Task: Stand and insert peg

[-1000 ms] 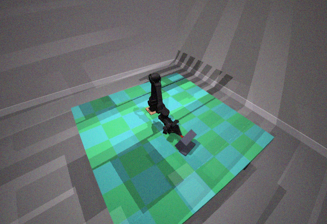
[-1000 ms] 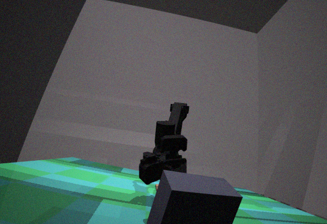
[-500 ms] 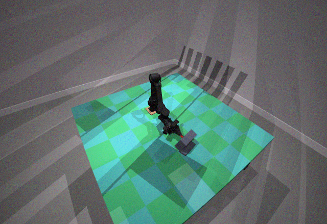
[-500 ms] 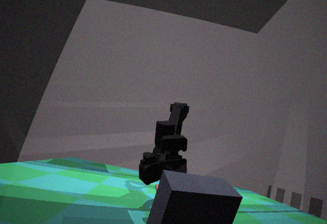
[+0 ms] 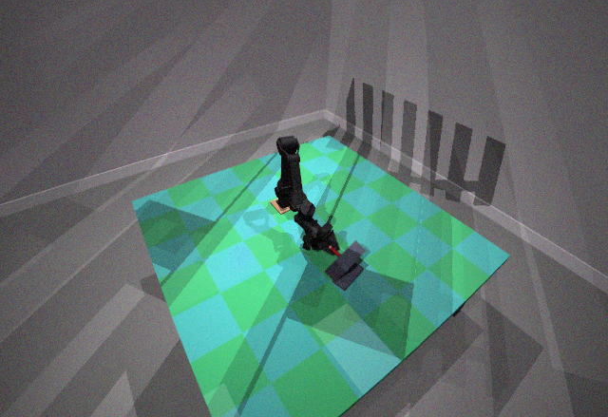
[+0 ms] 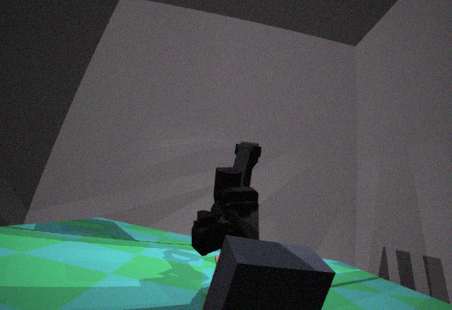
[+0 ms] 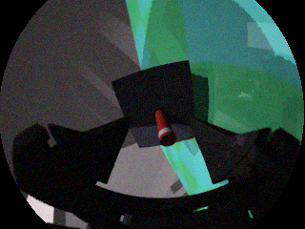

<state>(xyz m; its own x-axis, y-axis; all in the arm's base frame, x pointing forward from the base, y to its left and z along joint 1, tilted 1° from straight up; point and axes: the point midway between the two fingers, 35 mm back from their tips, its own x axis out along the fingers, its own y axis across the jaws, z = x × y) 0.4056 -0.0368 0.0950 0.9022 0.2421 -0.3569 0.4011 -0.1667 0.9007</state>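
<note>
Right now the red peg is 10 mm behind my gripper tip. From my gripper tip the other things lie so: sloped panel: 40 mm ahead, 10 mm to the left, 20 mm below.
</note>
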